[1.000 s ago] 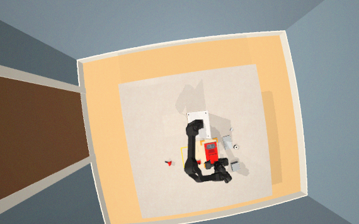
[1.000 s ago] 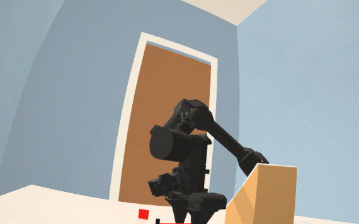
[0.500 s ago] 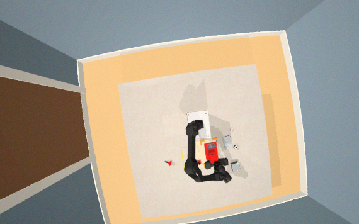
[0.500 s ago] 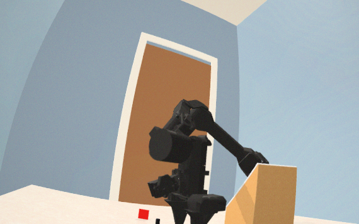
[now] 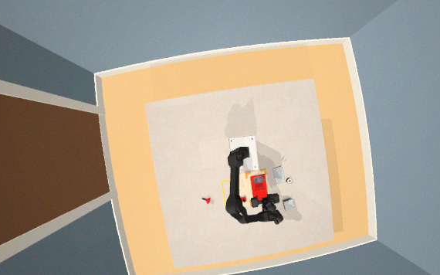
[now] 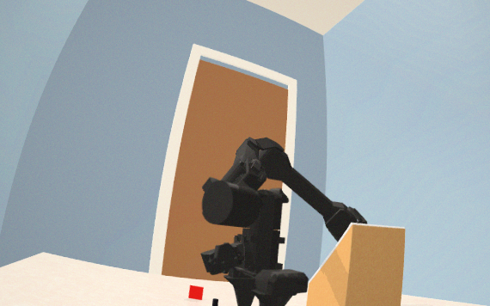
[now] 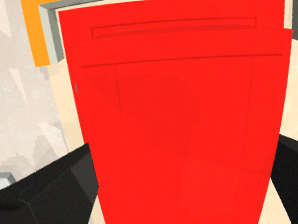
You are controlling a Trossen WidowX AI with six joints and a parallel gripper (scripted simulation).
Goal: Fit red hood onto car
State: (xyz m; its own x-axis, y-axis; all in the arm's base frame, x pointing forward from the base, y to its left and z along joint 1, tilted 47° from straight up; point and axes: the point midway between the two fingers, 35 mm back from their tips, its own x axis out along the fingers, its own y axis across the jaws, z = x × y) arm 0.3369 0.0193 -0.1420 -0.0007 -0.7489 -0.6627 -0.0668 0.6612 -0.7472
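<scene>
My gripper tip is 1 cm below the red hood. Also, from my gripper tip: small white wheel (7 cm behind, 23 cm to the left, 4 cm below); then jig (4 cm behind, 3 cm to the right, 4 cm below).
</scene>
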